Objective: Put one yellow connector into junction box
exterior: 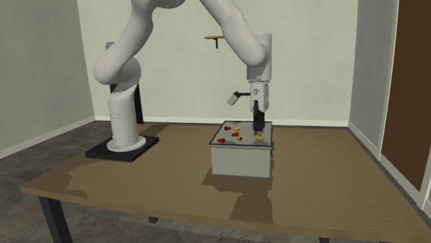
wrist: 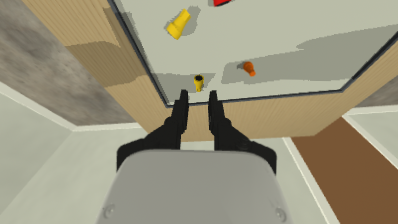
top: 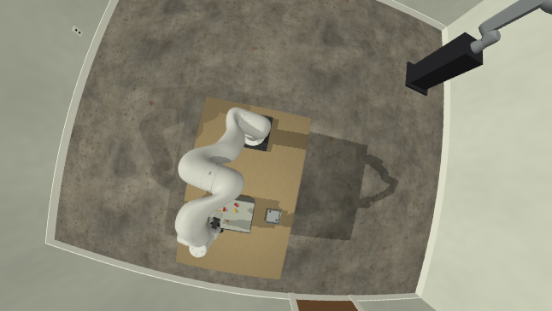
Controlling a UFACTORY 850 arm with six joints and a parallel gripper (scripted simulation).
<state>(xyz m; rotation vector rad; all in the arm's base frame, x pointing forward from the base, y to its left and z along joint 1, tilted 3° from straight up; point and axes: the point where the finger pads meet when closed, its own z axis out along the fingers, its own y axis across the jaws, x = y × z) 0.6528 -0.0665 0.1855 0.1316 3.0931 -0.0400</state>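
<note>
My gripper is now 20 mm past the orange connector, 70 mm to the right of it and 50 mm above it. From my hand the other things lie so: grey tool case: 70 mm behind, 70 mm to the left, 90 mm below.
</note>
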